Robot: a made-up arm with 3 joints. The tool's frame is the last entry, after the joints. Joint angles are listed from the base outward. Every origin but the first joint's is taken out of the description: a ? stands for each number. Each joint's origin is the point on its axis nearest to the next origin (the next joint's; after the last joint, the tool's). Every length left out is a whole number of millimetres.
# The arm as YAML. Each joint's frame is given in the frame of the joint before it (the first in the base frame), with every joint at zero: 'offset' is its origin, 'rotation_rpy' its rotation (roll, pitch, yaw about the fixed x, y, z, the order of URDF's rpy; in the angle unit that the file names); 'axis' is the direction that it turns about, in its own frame. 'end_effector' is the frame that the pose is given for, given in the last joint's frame.
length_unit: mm
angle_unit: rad
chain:
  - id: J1
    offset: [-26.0, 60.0, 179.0]
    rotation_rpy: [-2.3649, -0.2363, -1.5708]
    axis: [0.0, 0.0, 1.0]
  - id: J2
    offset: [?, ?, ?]
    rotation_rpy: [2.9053, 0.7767, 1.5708]
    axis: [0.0, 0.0, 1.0]
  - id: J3
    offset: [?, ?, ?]
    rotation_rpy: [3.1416, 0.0, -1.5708]
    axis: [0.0, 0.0, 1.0]
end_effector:
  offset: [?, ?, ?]
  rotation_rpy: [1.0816, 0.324, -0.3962]
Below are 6 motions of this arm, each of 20 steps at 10 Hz.
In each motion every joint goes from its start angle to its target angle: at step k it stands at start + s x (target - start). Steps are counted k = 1, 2, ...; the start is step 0. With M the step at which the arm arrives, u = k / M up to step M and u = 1 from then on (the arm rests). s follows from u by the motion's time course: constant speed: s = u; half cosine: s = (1 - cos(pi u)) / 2; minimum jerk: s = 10 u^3 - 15 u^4 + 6 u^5.
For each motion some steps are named. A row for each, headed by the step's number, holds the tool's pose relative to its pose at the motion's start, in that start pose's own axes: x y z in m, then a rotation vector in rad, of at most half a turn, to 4 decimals.
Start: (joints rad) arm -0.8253 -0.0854 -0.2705
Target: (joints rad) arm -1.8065 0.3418 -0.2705
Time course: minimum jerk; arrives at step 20
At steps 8, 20:
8: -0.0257 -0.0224 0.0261 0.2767 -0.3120 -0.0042
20: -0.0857 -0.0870 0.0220 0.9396 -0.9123 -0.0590

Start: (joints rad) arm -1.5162 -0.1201 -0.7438
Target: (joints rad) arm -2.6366 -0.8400 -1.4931
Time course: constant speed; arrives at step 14
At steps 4, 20:
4: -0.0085 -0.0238 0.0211 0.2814 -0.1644 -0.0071
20: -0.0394 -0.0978 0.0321 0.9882 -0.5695 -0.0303

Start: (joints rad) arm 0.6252 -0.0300 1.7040
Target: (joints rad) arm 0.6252 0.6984 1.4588
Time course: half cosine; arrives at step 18
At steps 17, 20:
17: -0.0550 -0.0540 0.0622 0.3076 -0.8085 -0.4304
20: -0.0556 -0.0544 0.0624 0.3100 -0.8147 -0.4337

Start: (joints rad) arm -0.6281 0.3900 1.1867
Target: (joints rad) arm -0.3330 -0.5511 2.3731
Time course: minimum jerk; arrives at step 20
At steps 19, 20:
19: -0.1629 0.0193 -0.1173 -0.4985 2.0543 0.9917
20: -0.1632 0.0192 -0.1172 -0.4988 2.0567 0.9931

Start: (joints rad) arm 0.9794 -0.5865 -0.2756
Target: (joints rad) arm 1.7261 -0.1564 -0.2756
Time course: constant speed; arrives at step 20
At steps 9, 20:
9: 0.0099 -0.0108 -0.0136 -0.1054 0.1102 -0.1917
20: 0.0160 -0.0223 -0.0283 -0.2880 0.2210 -0.4011

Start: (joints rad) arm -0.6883 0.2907 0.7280
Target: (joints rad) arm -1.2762 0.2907 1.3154
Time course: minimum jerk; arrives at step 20
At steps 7, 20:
7: -0.0033 0.0106 -0.0014 -0.0018 -0.0077 0.1079
20: -0.0213 0.0446 -0.0072 -0.0947 -0.0657 0.4397

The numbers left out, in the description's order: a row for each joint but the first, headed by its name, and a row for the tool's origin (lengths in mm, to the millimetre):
J2: -13.0 13.0 0.0
J3: 1.0 28.0 0.0
tool: 92.0 -76.0 0.0

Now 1 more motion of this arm.
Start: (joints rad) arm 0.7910 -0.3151 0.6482
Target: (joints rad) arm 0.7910 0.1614 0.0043
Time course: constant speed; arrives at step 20
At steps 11, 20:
11: -0.0365 -0.0356 0.0408 0.1962 -0.5156 -0.2745
20: -0.0852 -0.0588 0.0496 0.3567 -0.9375 -0.4991

